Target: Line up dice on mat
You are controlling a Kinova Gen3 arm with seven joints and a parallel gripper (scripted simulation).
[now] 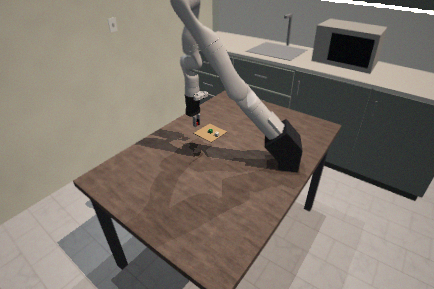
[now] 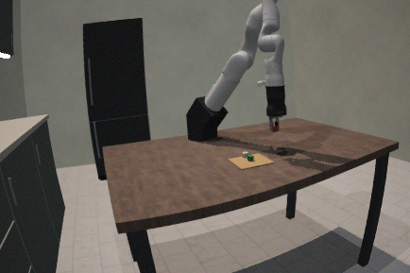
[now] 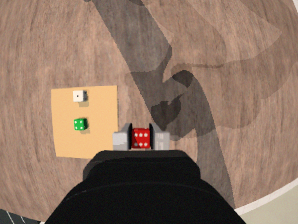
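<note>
Right now my hand is 1 cm past the green die, 11 cm to the left of it and 11 cm above it. From my hand the other things lie so: red die: 1 cm ahead, 1 cm below; white die: 6 cm behind, 10 cm to the right, 11 cm below; tan mat: 1 cm behind, 11 cm to the right, 12 cm below.
</note>
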